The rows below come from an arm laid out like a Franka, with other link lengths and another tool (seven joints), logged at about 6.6 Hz.
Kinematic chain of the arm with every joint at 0, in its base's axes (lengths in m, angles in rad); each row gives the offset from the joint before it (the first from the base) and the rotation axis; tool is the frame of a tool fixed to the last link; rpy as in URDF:
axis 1: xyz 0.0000 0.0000 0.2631 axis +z
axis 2: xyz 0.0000 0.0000 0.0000 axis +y
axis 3: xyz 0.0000 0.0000 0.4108 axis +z
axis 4: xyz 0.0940 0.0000 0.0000 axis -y
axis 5: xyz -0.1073 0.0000 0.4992 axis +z
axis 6: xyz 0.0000 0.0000 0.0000 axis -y
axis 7: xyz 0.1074 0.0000 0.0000 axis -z
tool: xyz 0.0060 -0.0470 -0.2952 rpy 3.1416 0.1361 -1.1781
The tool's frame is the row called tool.
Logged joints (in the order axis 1, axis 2, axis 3, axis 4, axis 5, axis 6, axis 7), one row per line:
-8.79, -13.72, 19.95, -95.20, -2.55, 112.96, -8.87
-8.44, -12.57, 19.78, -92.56, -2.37, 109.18, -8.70
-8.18, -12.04, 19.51, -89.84, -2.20, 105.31, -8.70
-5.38, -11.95, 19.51, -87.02, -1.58, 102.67, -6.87
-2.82, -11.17, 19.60, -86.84, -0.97, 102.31, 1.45
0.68, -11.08, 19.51, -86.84, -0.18, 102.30, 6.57
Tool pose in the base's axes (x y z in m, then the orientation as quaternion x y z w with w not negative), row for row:
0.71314, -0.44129, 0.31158, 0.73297, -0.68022, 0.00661, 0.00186
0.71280, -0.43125, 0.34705, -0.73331, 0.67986, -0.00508, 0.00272
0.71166, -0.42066, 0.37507, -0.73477, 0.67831, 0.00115, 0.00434
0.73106, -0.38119, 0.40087, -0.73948, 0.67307, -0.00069, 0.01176
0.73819, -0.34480, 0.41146, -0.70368, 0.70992, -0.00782, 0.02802
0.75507, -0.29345, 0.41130, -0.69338, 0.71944, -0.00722, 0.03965
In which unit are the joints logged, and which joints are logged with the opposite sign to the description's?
The joints are logged in degrees. Opposite sign: axis 2, axis 3.
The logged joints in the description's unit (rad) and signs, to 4 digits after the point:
-0.1534, 0.2395, -0.3482, -1.6616, -0.0445, 1.9715, -0.1548
-0.1473, 0.2194, -0.3452, -1.6155, -0.0414, 1.9056, -0.1518
-0.1428, 0.2101, -0.3405, -1.5680, -0.0384, 1.8380, -0.1518
-0.0939, 0.2086, -0.3405, -1.5188, -0.0276, 1.7919, -0.1199
-0.0492, 0.1950, -0.3421, -1.5156, -0.0169, 1.7856, 0.0253
0.0119, 0.1934, -0.3405, -1.5156, -0.0031, 1.7855, 0.1147

